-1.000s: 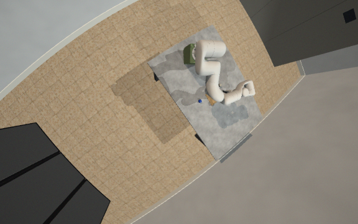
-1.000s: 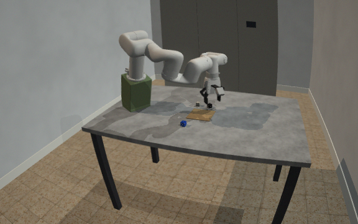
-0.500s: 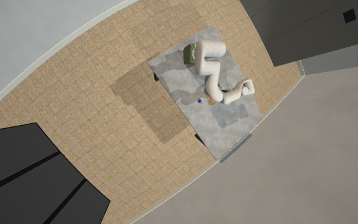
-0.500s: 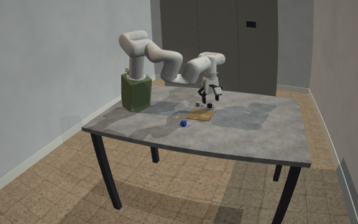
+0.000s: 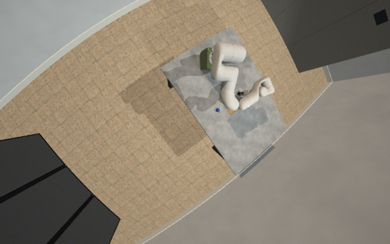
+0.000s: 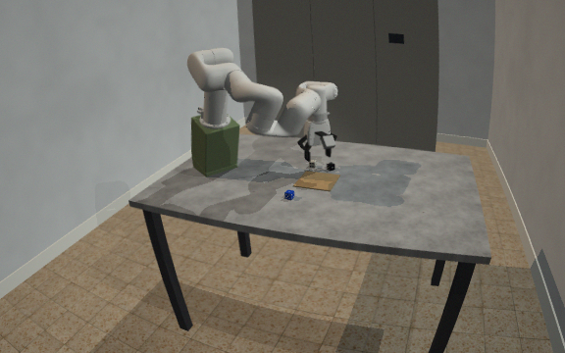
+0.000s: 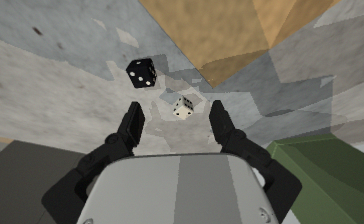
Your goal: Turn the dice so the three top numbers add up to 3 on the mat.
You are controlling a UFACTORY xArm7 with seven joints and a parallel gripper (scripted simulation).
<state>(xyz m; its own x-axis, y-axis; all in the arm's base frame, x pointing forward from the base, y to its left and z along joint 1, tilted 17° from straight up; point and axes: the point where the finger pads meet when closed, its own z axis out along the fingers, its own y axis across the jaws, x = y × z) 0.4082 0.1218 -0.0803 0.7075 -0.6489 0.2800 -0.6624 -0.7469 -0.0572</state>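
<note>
The white die lies 30 mm behind my hand, 10 mm to the left of it and 40 mm below it. Also, from my hand: tan mat: 30 mm ahead, 110 mm to the right, 50 mm below; blue die: 10 mm behind, 270 mm to the right, 40 mm below; black die: 50 mm ahead, 10 mm to the left, 40 mm below.
</note>
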